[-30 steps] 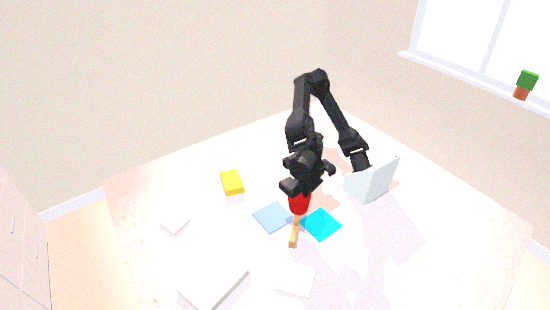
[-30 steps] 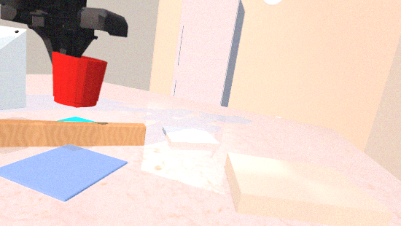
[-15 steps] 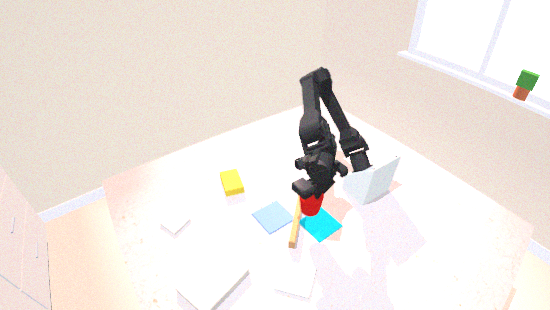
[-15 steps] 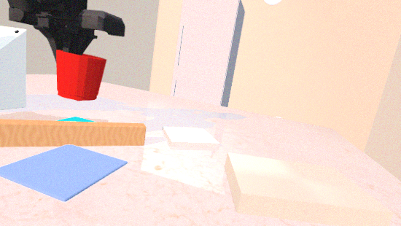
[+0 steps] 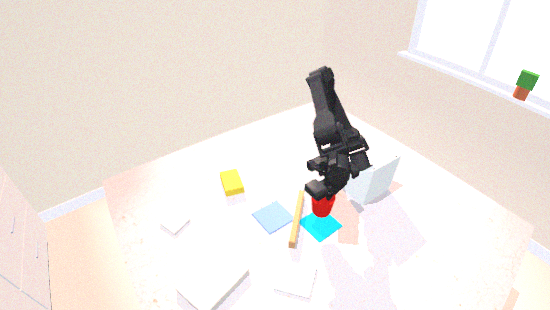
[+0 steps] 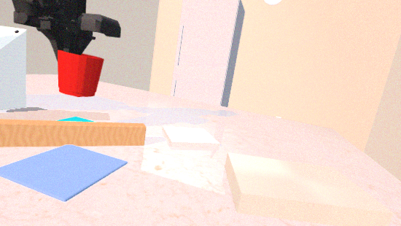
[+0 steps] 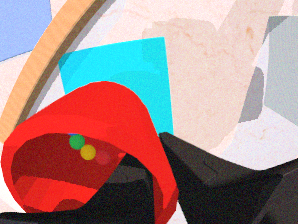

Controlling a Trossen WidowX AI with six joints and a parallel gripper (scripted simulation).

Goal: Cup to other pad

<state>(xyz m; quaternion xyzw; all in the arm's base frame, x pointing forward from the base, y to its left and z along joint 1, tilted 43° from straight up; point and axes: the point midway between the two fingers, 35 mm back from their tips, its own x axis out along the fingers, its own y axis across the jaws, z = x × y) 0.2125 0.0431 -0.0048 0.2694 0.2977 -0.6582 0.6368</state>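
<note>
The cyan pad lies 11 cm below my gripper tip, 2 cm ahead of it and 1 cm to the left of it. Round my gripper tip: light blue pad (13 cm ahead, 11 cm to the right, 11 cm below); then red cup (3 cm ahead); then wooden bar (10 cm below, 8 cm ahead, 5 cm to the right).
</note>
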